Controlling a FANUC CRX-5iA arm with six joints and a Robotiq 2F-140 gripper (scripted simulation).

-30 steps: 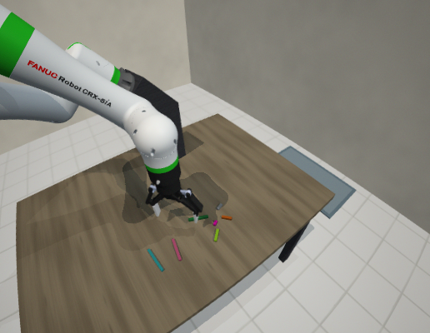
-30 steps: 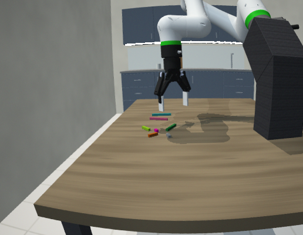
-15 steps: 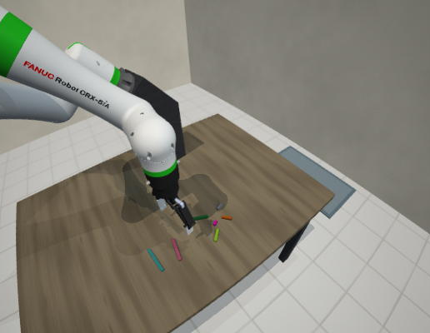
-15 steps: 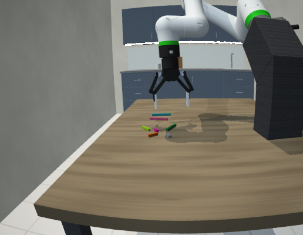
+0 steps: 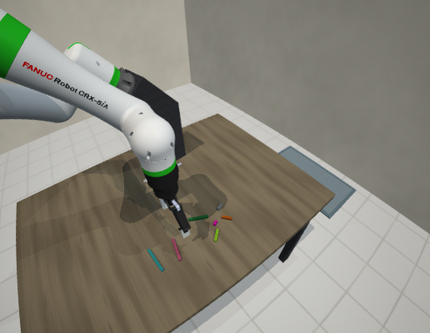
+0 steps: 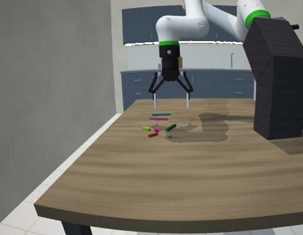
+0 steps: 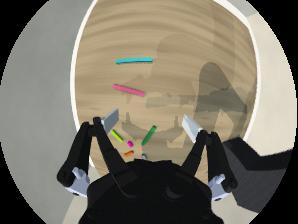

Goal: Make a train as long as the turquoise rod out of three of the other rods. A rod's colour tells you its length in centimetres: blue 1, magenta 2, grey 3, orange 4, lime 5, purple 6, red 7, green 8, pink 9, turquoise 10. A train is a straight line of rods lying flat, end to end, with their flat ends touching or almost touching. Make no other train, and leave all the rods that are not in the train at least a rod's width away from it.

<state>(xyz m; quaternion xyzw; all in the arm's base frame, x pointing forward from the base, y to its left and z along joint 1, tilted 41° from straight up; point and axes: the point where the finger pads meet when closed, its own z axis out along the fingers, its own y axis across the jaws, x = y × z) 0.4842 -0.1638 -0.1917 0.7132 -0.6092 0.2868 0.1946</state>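
My hand is 140 mm to the right of the magenta rod, 80 mm above it and 50 mm short of it. From my hand the other things lie so: green rod: 90 mm to the left, 80 mm below, 10 mm behind; then pink rod: 80 mm below, 70 mm ahead, 40 mm to the right; then turquoise rod: 120 mm to the right, 80 mm below, 70 mm ahead.
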